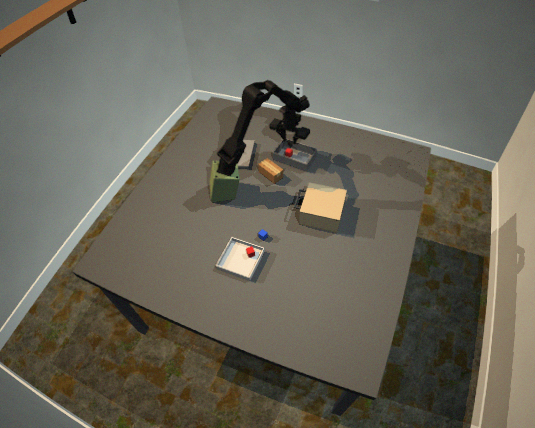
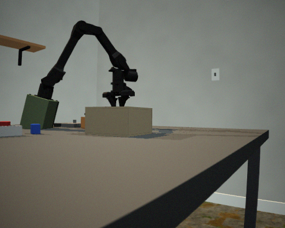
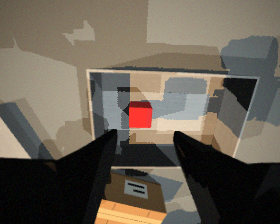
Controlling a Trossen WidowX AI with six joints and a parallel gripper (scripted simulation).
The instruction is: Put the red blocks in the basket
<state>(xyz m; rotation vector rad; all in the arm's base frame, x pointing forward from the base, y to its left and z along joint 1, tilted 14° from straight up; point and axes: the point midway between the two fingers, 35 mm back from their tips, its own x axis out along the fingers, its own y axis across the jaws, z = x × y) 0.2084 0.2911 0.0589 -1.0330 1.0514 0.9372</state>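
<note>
My gripper is now 4 cm past the white basket, 63 cm to the left of it and 11 cm above it. Also, from my hand: orange box: 5 cm behind, 15 cm to the right, 8 cm below; then tan drawer cabinet: 23 cm ahead, 32 cm to the right, 8 cm below; then grey lid: 24 cm behind, 6 cm to the right, 10 cm below.
</note>
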